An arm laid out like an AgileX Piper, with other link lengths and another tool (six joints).
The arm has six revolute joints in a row. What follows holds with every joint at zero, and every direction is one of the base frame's. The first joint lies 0.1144 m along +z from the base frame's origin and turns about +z. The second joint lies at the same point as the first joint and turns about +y. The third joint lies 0.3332 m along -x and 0.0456 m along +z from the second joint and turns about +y. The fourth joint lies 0.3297 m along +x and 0.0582 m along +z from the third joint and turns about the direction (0.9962, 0, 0.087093). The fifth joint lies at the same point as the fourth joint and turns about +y. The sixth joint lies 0.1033 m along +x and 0.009 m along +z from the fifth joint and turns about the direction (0.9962, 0, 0.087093). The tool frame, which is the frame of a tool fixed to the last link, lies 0.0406 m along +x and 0.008 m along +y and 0.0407 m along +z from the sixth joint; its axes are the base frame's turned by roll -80.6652, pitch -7.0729 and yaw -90.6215 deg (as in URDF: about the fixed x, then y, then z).
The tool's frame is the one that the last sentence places.
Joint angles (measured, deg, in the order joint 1, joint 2, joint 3, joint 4, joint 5, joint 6), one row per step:
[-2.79, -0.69, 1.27, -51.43, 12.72, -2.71]
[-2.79, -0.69, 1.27, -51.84, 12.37, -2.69]
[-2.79, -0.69, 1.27, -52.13, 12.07, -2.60]
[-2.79, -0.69, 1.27, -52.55, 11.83, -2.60]
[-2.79, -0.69, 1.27, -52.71, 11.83, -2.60]
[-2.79, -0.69, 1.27, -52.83, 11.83, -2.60]
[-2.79, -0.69, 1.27, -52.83, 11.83, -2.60]
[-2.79, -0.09, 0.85, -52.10, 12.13, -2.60]
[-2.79, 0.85, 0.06, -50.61, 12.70, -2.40]
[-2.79, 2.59, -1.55, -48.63, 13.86, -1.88]
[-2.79, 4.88, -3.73, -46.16, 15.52, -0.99]
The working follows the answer.
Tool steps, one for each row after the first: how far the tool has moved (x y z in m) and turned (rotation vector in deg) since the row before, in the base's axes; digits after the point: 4 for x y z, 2 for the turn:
[0.0000, 0.0007, 0.0005, -0.42, -0.20, 0.24]
[0.0000, 0.0006, 0.0005, -0.23, -0.19, 0.21]
[0.0000, 0.0005, 0.0003, -0.44, -0.13, 0.16]
[0.0000, 0.0000, 0.0000, -0.16, 0.01, -0.01]
[0.0000, 0.0000, 0.0000, -0.12, 0.01, -0.01]
[0.0000, 0.0000, 0.0000, 0.00, 0.00, 0.00]
[0.0007, -0.0006, 0.0016, 0.76, 0.33, -0.18]
[0.0010, -0.0012, 0.0036, 1.74, 0.39, -0.35]
[0.0019, -0.0024, 0.0076, 2.58, 0.67, -0.78]
[0.0028, -0.0033, 0.0100, 3.46, 0.90, -1.14]

Tool pose at each row, in the base's axes (x y z in m, rotation vector in deg; rounded; the steps above come from the unrounded poses):
[0.1489, 0.0013, 0.2169, -113.27, 38.95, -114.99]
[0.1488, 0.0020, 0.2174, -113.27, 38.27, -115.33]
[0.1488, 0.0026, 0.2179, -113.17, 37.80, -115.53]
[0.1488, 0.0030, 0.2182, -113.26, 37.21, -115.87]
[0.1488, 0.0030, 0.2182, -113.36, 37.08, -115.98]
[0.1488, 0.0030, 0.2182, -113.44, 36.99, -116.07]
[0.1488, 0.0030, 0.2182, -113.44, 36.99, -116.07]
[0.1495, 0.0024, 0.2198, -113.39, 37.93, -115.34]
[0.1504, 0.0012, 0.2234, -112.87, 39.92, -113.95]
[0.1523, -0.0011, 0.2310, -112.16, 43.15, -111.93]
[0.1551, -0.0045, 0.2410, -111.14, 47.50, -109.19]

